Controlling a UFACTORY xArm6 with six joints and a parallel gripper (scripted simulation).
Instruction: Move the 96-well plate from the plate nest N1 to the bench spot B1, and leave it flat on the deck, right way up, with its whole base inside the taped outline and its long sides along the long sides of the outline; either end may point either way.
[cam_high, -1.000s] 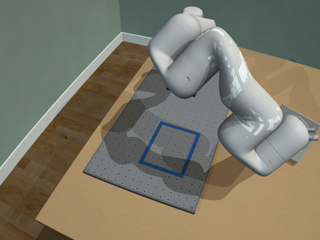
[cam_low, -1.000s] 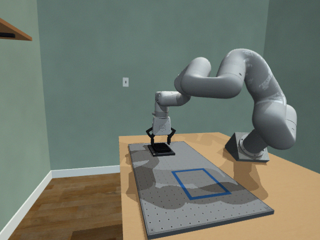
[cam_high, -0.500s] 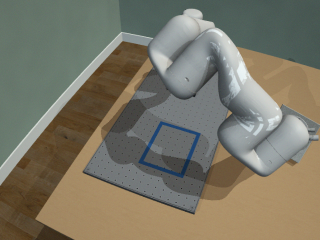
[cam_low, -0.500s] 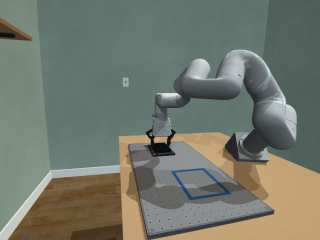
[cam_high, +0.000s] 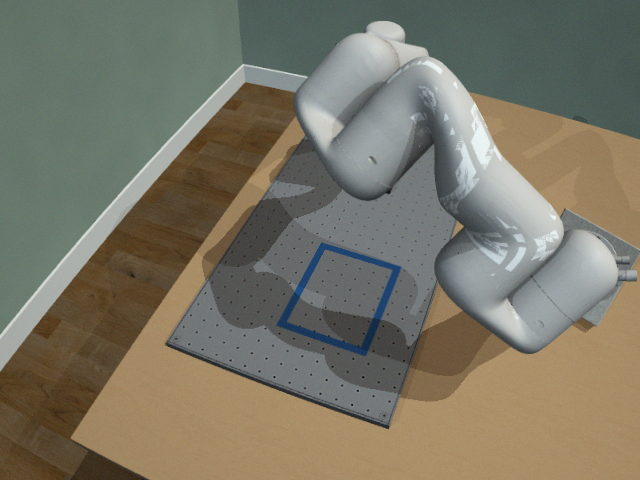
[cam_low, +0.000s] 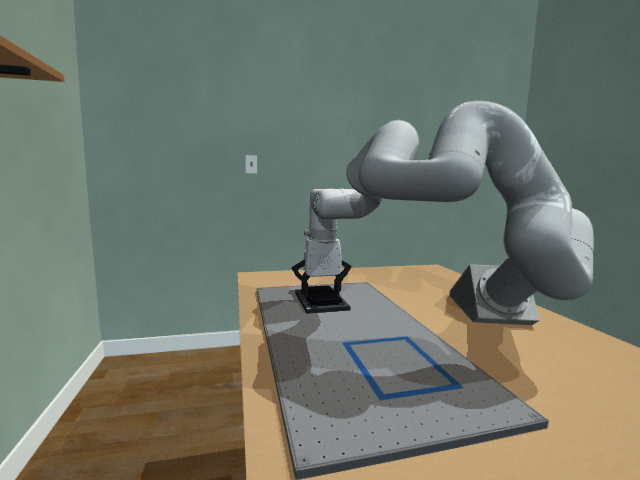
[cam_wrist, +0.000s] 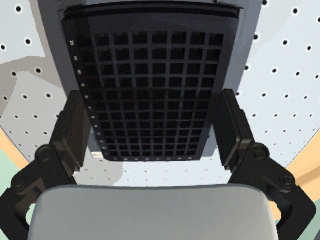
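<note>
Right now my hand is 10 mm above the black 96-well plate. Also, from my hand: dark plate nest N1 (20 mm below).
</note>
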